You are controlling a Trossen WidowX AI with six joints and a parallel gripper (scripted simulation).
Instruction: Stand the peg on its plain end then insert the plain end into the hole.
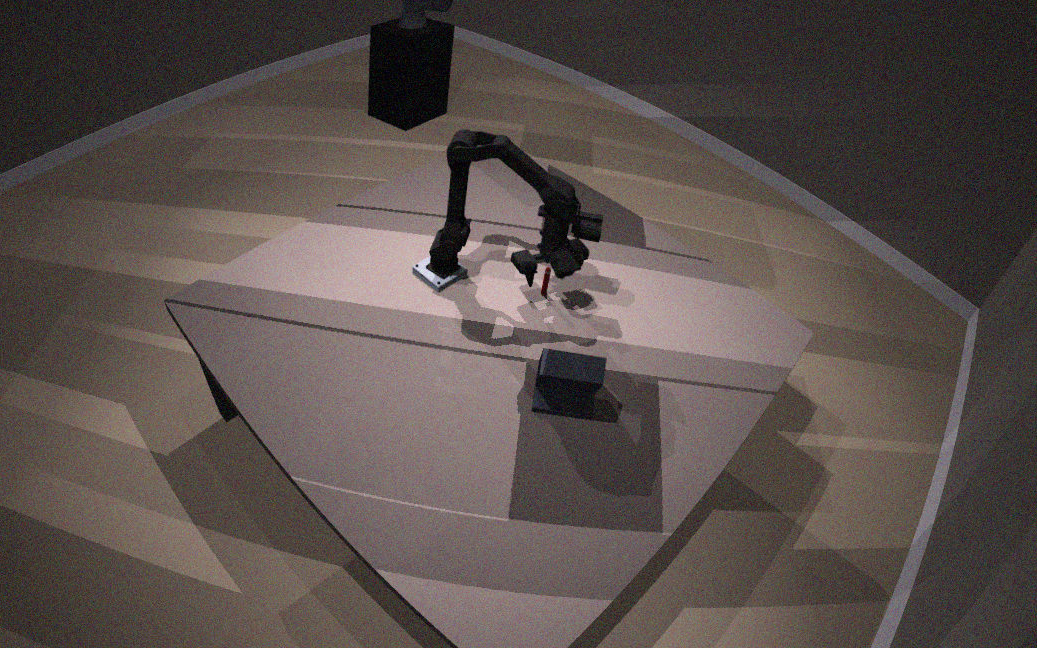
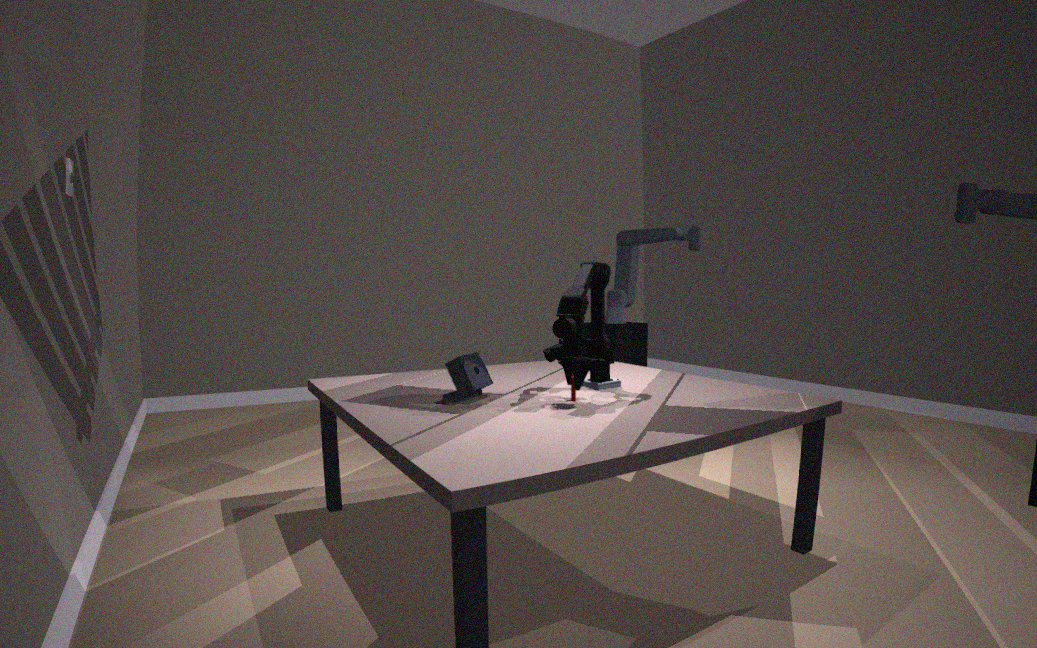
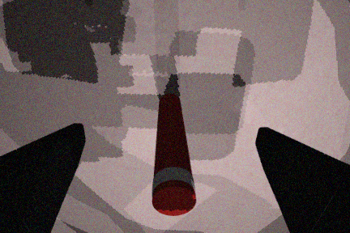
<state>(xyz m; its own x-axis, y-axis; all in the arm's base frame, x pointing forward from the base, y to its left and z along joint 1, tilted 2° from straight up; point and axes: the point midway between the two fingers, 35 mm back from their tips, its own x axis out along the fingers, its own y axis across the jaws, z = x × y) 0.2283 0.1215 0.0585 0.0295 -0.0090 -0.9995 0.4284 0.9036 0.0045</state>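
Right now the sloped panel is 22 cm ahead of my gripper tip, 23 cm to the right of it and 3 cm above it. Also, from my gripper tip: red peg (2 cm above).
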